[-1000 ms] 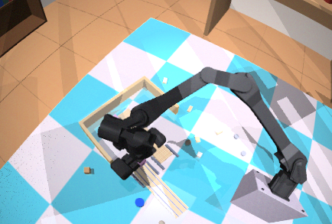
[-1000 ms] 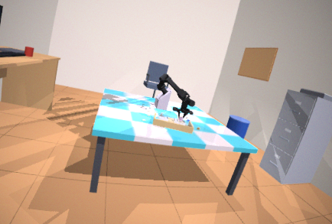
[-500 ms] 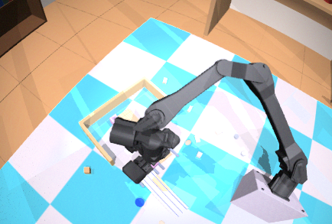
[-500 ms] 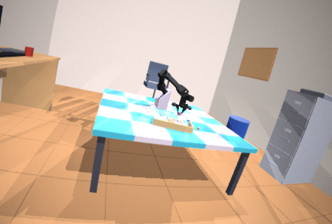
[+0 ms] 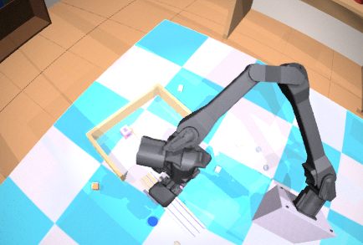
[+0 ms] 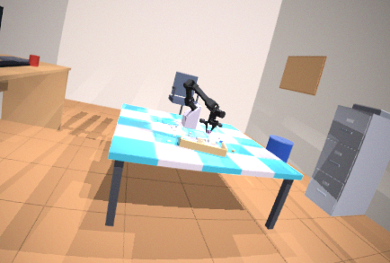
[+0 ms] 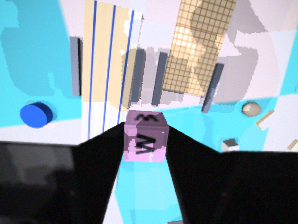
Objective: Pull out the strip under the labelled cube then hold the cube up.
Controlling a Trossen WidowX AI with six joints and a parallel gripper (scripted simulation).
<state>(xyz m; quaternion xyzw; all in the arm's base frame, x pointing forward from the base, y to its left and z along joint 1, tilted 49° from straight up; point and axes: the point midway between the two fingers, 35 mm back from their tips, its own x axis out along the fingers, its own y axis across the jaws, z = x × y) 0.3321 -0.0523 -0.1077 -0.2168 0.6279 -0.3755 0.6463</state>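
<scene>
The blue disc lies 130 mm to the left of my gripper tip, 50 mm below it and 10 mm ahead of it. Also, from my gripper tip: tan gridded strip: 130 mm ahead, 90 mm to the right, 50 mm below.
</scene>
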